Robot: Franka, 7 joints.
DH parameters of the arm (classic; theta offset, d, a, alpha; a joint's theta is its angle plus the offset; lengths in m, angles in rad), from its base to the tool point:
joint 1: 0 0.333 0 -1.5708
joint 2: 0 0 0 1.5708
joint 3: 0 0.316 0.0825 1.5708
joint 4: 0 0 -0.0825 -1.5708
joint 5: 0 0.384 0 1.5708
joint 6: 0 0 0.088 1.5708
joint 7: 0 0.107 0 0
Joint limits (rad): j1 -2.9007..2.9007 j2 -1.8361..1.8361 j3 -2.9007..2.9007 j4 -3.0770..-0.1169 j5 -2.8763..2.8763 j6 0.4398..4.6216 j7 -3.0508..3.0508
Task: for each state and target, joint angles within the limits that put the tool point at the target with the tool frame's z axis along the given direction. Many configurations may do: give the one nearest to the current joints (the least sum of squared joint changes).
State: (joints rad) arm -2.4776 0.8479 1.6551 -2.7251 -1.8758 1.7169 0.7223
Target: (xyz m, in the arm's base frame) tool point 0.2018 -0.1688 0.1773 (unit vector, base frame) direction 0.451 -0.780 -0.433
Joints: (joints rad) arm -2.8639 0.2773 2.0740 -3.0770 -2.7296 2.1272 0.7223
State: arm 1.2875 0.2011 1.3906 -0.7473 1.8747 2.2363 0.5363
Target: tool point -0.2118 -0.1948 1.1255 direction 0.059 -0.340 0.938
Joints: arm 1.9517 0.0379 2.1314 -0.5338 2.2990 2.7602 0.5363
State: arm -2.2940 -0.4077 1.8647 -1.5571 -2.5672 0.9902 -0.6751
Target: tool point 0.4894 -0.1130 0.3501 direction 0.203 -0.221 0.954
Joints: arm -2.2889 -0.6013 2.2035 -2.3836 -2.1982 0.8985 -0.6751
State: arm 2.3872 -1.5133 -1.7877 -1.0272 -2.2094 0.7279 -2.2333
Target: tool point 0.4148 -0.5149 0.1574 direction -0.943 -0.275 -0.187
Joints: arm 1.7441 -1.4649 -1.9125 -1.3004 -2.1182 0.6448 -2.2333
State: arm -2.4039 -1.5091 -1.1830 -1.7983 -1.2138 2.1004 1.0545
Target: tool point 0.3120 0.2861 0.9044 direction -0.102 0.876 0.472
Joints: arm -2.9007 -1.5781 -0.3220 -1.6356 -1.7923 2.3700 1.0545
